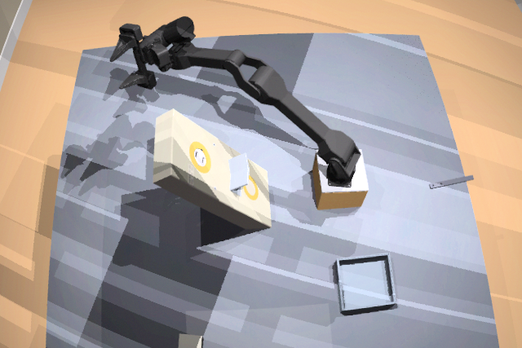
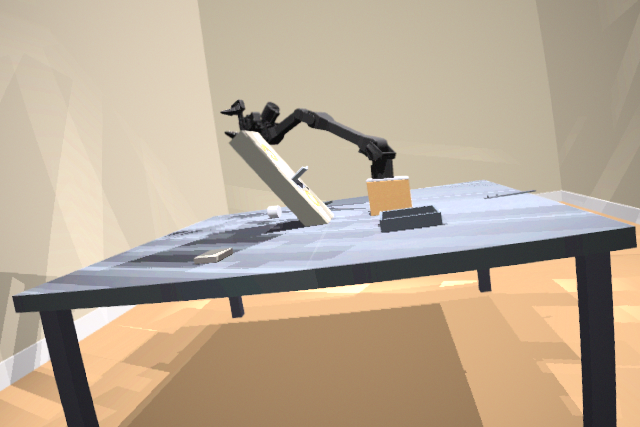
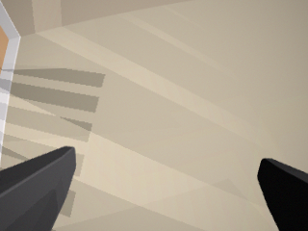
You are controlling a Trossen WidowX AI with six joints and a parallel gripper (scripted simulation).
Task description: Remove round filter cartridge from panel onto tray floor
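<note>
Now: the filter cartridge 21 cm behind my gripper tip, 16 cm below it and 13 cm to the left of it. From my gripper tip the other things lie so: service panel (25 cm behind, 23 cm below, 13 cm to the left); then small cream block (58 cm to the left, 38 cm below, 21 cm behind); then grey bracket (31 cm behind, 25 cm below, 12 cm to the left).
</note>
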